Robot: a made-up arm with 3 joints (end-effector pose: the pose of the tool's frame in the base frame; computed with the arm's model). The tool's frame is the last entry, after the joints.
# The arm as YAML. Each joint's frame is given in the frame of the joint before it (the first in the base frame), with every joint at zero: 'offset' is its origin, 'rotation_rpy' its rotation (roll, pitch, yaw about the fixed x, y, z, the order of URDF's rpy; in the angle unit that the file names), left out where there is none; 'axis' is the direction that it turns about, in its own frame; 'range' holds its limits. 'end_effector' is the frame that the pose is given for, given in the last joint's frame.
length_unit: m
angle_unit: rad
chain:
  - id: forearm
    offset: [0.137, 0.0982, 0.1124]
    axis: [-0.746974, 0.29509, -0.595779]
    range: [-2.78, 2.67]
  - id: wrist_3
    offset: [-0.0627, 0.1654, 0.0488]
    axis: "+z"
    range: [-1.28, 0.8]
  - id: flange
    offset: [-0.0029, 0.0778, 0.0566]
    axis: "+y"
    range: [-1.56, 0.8]
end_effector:
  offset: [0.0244, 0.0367, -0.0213]
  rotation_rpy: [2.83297, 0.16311, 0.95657]
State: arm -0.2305 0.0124 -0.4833
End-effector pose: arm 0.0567 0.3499 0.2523 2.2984 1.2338 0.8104
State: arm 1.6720 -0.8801 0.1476
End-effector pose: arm 0.2979 0.1104 -0.0671 1.4430 -1.0398 -0.8821
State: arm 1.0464 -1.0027 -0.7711
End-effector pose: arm 0.3089 0.2370 0.0349 1.2905 -0.4503 -0.2849
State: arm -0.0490 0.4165 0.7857
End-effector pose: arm 0.0184 0.3619 0.1936 2.0604 2.0296 -0.9517
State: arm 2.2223 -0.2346 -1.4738
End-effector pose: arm 0.2861 0.0243 -0.1382 0.3650 0.4080 -0.6449
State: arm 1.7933 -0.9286 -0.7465
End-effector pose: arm 0.3125 0.0891 -0.0515 0.6627 -0.5341 -0.6412
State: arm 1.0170 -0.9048 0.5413
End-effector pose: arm 0.2892 0.2508 -0.0028 2.3765 -0.8429 -0.9645
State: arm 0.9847 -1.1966 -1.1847
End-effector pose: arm 0.3060 0.2400 0.0670 0.9013 -0.4506 -0.1349
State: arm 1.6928 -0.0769 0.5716
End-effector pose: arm 0.2678 0.1720 -0.1389 1.8798 -0.5527 -1.6660
